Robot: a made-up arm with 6 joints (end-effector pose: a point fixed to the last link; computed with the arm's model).
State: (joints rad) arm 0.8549 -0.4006 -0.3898 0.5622 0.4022 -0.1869
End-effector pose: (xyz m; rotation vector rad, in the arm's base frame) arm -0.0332 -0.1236 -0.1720 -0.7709 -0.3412 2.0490
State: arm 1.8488 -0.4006 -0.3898 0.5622 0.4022 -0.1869
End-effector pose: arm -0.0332 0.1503 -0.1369 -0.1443 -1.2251 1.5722
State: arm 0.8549 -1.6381 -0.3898 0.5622 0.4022 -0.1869
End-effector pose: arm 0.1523 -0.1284 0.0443 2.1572 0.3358 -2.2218
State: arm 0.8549 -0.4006 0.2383 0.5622 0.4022 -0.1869
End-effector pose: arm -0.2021 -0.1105 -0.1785 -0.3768 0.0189 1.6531
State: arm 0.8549 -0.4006 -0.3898 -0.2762 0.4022 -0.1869
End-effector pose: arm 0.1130 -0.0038 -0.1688 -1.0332 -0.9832 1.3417
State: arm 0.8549 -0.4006 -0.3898 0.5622 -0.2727 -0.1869
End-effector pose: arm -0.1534 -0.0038 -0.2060 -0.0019 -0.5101 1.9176
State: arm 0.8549 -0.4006 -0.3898 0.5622 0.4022 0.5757
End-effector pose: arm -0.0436 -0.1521 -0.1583 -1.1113 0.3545 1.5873
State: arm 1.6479 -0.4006 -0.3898 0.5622 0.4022 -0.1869
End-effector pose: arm -0.0332 0.1000 -0.1660 -0.2735 -1.0653 1.6934
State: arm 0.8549 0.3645 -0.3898 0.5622 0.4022 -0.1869
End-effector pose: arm -0.1774 -0.0104 -0.1761 -0.0143 -0.2961 1.6819
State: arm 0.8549 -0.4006 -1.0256 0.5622 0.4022 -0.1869
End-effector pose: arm 0.1087 -0.0535 -0.1057 -1.2027 -0.7666 2.3750
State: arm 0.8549 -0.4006 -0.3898 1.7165 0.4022 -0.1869
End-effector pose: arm -0.0965 -0.2689 0.0257 -0.1560 0.7785 2.6778
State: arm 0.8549 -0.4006 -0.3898 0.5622 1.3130 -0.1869
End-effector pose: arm 0.0648 -0.2040 0.0198 -1.8355 -0.0289 1.9365
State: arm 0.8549 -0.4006 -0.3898 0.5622 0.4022 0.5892
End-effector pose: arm -0.0439 -0.1525 -0.1579 -1.1160 0.3661 1.5777
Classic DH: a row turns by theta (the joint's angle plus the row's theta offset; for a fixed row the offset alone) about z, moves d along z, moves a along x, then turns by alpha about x. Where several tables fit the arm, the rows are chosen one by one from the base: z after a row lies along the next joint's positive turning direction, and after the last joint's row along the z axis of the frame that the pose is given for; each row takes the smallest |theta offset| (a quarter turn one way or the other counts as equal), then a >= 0, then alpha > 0; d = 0 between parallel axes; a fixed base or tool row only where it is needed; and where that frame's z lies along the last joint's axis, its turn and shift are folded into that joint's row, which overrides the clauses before.
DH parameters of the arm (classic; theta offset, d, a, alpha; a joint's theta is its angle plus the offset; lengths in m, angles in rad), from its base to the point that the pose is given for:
base (fixed): -1.5708 0.0981 0.019 -1.5708
joint 1: 0.1272 -0.0908 0.0374 -0.9812
joint 2: -0.226 0.0033 -0.0606 -0.6016
joint 3: -1.3334 0.0195 0.0723 1.4554
joint 4: 1.565 -0.0318 0.0565 -1.6205
joint 5: 1.0305 0.0285 0.1857 1.0425
joint 6: 1.076 0.1374 0.0052 -1.6953
tool (fixed): -2.6362 -0.0448 0 0

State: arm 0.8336 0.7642 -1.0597 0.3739 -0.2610 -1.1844
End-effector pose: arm -0.0989 0.1926 -0.0724 0.6729 -2.0579 0.9695
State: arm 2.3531 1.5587 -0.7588 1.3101 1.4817 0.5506
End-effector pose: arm -0.1143 0.2500 -0.0478 0.5143 -1.1455 1.6936
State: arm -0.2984 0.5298 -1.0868 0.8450 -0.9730 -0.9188
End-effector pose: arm -0.2597 -0.0242 -0.0531 0.5752 -0.5290 1.4214
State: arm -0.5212 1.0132 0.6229 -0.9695 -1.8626 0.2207
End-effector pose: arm 0.1772 -0.0963 -0.0569 -0.6524 -1.2623 0.1252
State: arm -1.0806 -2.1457 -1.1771 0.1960 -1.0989 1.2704
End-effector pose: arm 0.1353 -0.1662 0.2446 0.8187 -1.2939 -0.3793
